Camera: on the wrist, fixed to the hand. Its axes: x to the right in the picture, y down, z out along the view.
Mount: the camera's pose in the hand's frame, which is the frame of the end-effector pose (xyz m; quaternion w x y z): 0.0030 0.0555 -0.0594 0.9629 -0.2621 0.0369 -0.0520
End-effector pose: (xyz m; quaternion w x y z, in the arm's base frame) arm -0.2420 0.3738 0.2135 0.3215 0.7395 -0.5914 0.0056
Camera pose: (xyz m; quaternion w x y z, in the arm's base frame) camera -0.2677 0.3946 0.2878 0.5255 0.6584 -0.5206 -0.1390
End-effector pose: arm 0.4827 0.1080 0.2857 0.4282 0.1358 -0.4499 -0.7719
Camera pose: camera 0.5462 0.0586 0.2981 0.4244 0.0704 -0.2080 -0.8784
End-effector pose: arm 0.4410 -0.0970 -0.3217 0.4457 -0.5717 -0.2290 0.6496
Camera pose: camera 0.4798 -0.1347 -0.3825 0.3216 -0.6794 -0.4041 0.5212
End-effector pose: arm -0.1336 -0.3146 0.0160 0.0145 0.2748 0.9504 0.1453
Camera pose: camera -0.1138 -0.2842 0.0888 0.0585 0.2060 0.8919 0.3984
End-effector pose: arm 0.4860 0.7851 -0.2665 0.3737 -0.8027 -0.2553 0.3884
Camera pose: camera 0.5427 0.7306 -0.2872 0.1791 -0.8719 -0.3756 0.2580
